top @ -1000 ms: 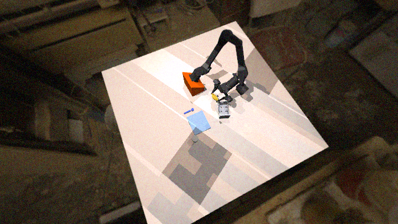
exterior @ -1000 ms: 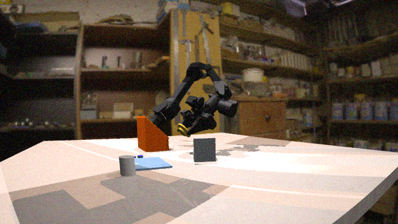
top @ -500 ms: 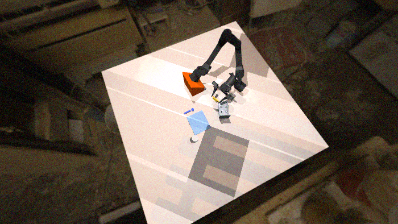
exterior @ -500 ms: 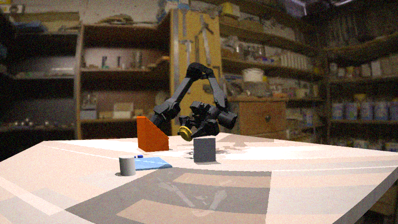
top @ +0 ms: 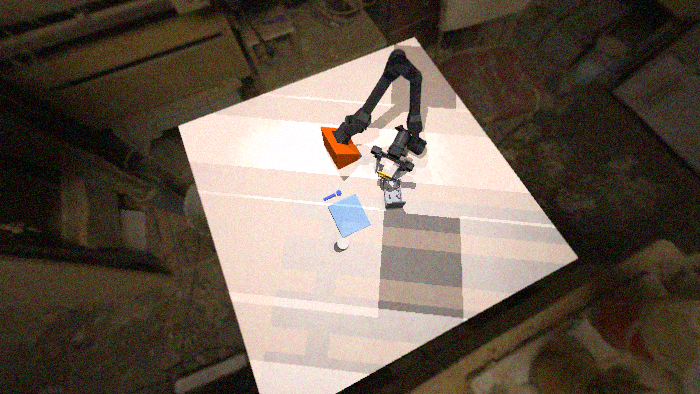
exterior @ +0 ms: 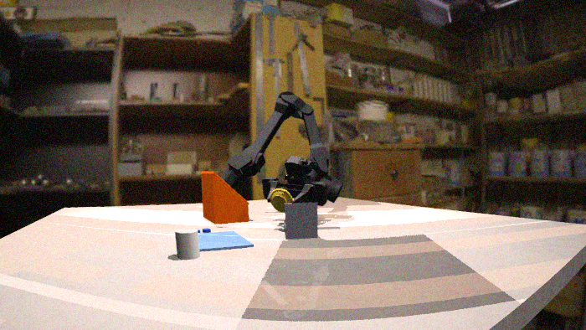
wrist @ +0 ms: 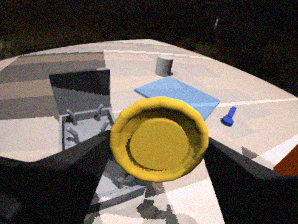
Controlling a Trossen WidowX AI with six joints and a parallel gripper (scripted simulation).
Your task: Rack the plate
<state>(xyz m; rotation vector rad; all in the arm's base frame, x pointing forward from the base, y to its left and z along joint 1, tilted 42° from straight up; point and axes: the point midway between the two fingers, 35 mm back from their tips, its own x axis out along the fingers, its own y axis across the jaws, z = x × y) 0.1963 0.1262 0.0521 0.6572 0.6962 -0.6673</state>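
My gripper tip is now 60 mm short of the dish rack, 30 mm to the right of it and 50 mm above it. Also, from my gripper tip: yellow plate 10 mm to the left; then light blue mat 80 mm ahead, 180 mm to the right, 70 mm below.
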